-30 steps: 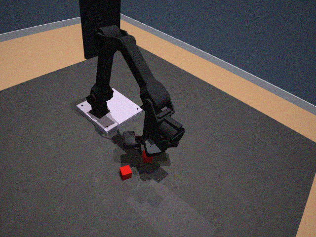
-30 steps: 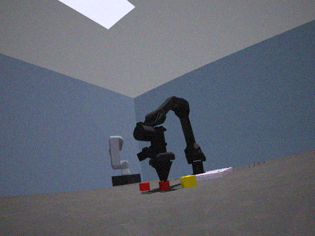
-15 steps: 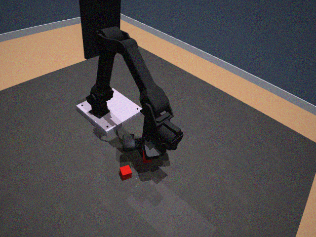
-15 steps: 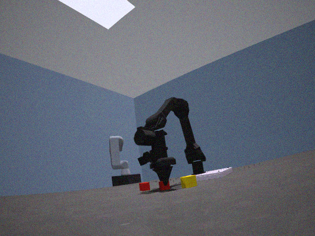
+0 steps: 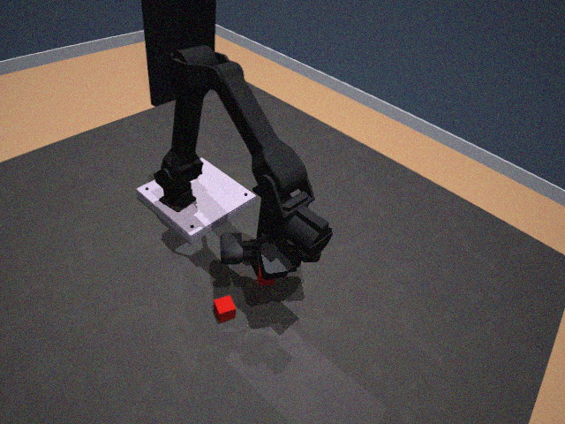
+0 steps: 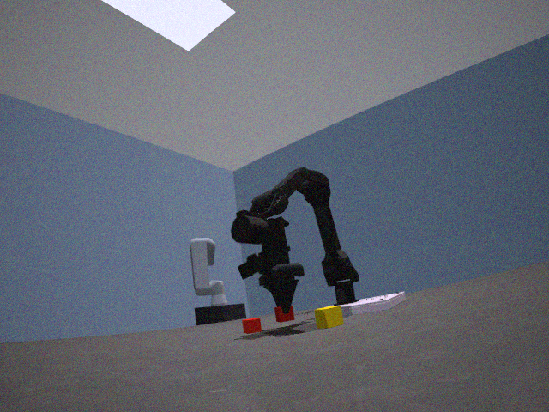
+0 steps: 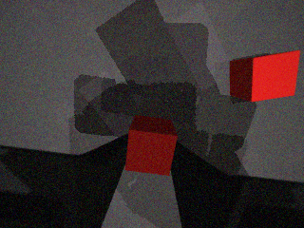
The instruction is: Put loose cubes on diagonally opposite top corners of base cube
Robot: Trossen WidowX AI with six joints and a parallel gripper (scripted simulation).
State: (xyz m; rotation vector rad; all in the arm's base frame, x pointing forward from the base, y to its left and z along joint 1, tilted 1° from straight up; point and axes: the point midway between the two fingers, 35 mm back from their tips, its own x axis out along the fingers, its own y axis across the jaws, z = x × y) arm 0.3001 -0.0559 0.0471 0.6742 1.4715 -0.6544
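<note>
Now: gripper tip 10 cm to the right of the yellow cube and 2 cm above it.
</note>
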